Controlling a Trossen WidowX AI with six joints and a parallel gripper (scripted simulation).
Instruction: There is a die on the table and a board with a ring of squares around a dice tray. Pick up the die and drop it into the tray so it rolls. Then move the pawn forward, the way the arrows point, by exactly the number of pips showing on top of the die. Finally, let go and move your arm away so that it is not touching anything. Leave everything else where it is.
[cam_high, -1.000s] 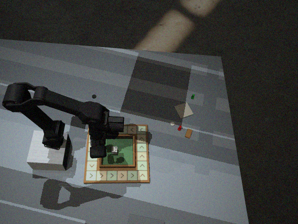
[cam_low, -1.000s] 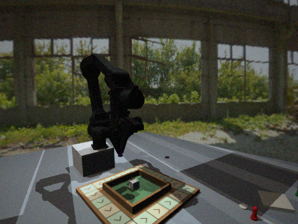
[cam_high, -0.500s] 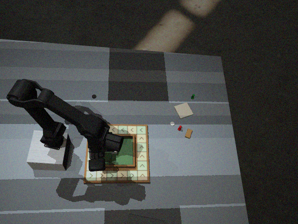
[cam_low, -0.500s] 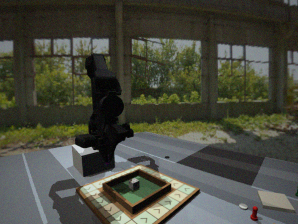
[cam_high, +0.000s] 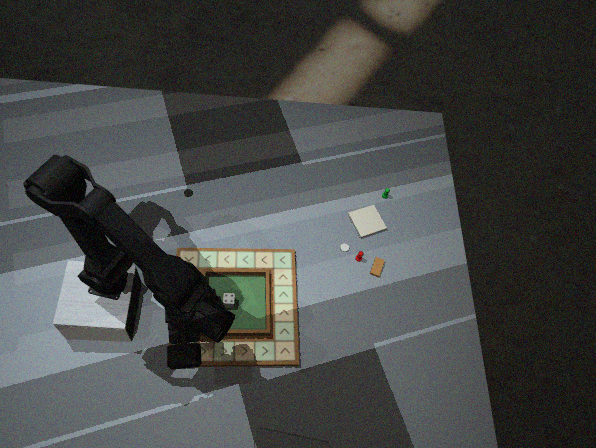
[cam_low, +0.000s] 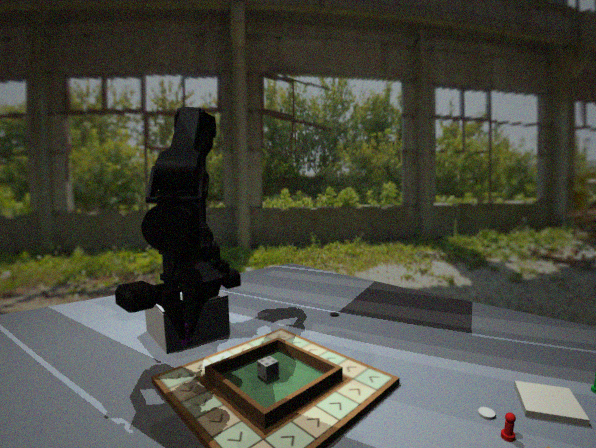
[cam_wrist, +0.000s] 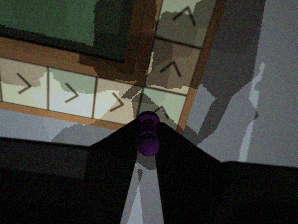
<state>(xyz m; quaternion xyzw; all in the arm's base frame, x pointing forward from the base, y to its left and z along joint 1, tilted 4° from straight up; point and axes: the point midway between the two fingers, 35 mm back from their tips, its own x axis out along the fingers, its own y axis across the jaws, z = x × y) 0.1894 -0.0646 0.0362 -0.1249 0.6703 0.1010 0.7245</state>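
Now: the white die 110 mm to the left of my gripper tip, 60 mm ahead of it and 50 mm below it. Round my gripper tip: black dot (390 mm to the left, 120 mm behind, 80 mm below); then green dice tray (120 mm to the left, 70 mm below, 70 mm ahead); then purple pawn (10 mm above).
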